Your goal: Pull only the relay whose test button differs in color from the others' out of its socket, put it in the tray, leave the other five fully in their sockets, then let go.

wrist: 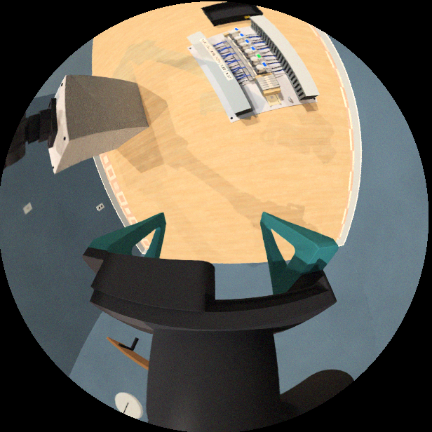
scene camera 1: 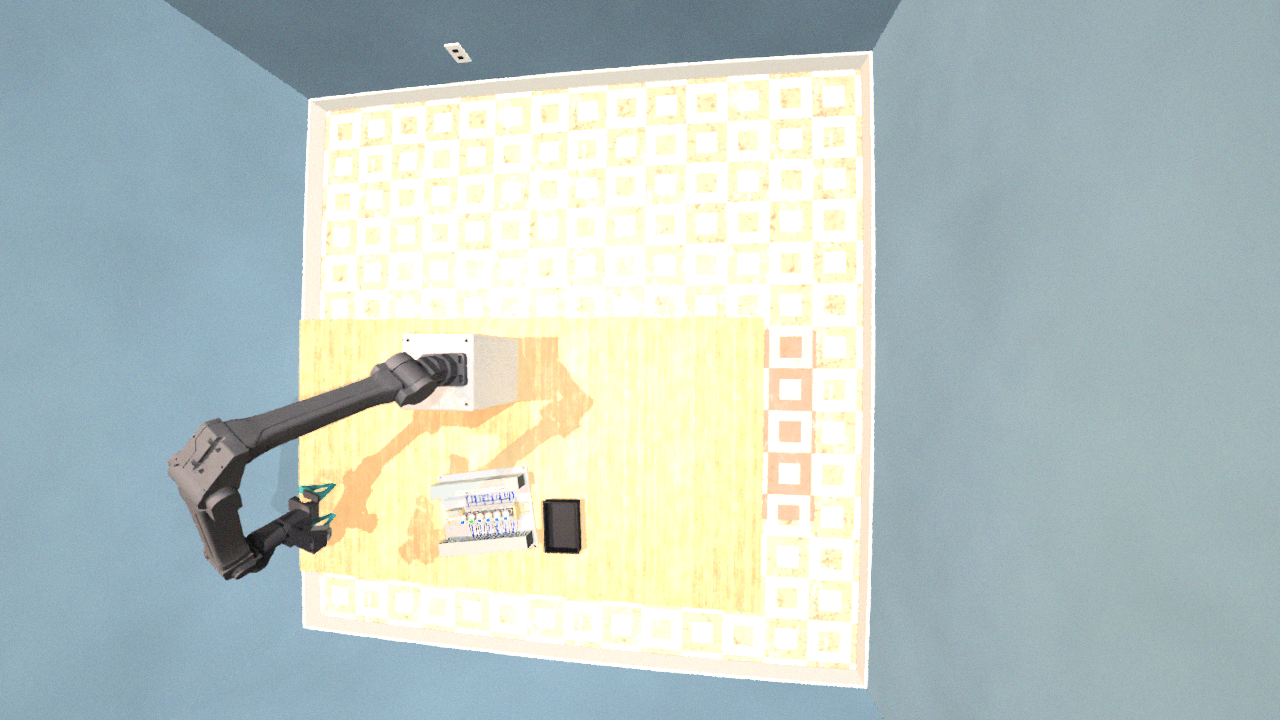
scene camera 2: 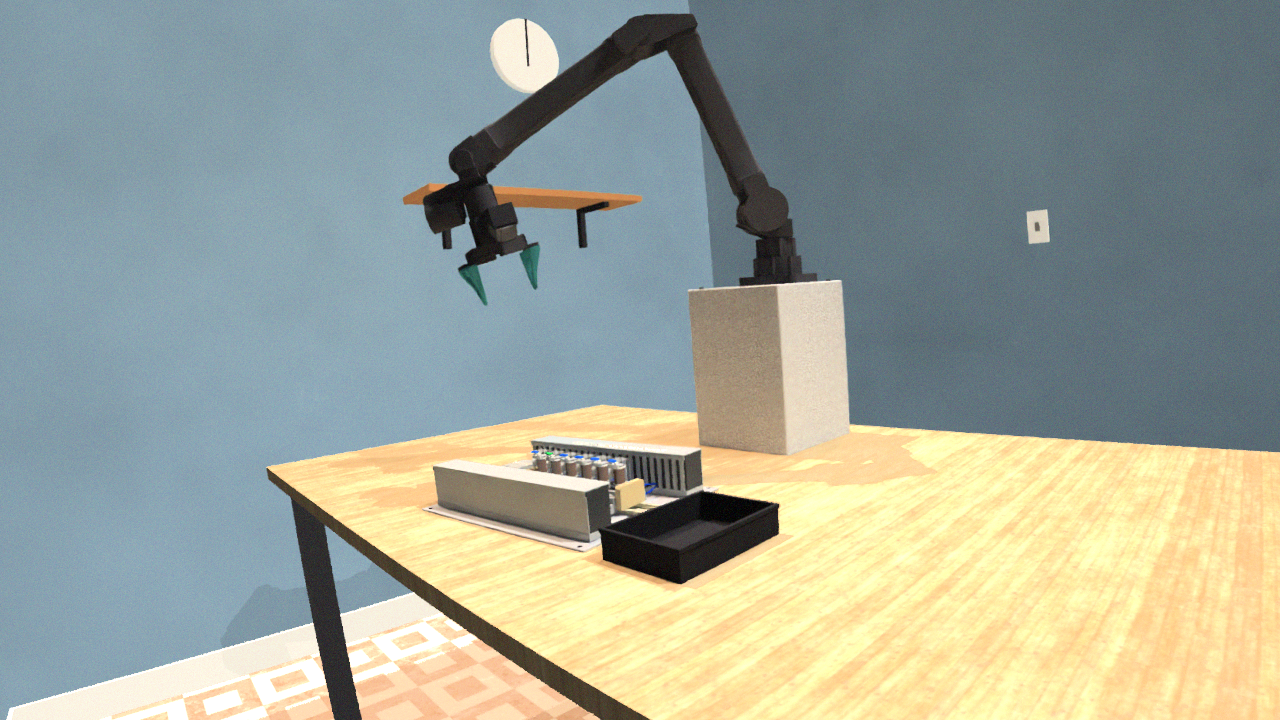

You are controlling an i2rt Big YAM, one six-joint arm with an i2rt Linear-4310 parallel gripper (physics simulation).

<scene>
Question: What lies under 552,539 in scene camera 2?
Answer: A panel.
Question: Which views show my gripper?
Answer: The wrist view, scene camera 1 and scene camera 2: all of them.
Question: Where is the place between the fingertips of my gripper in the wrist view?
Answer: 212,217
</scene>
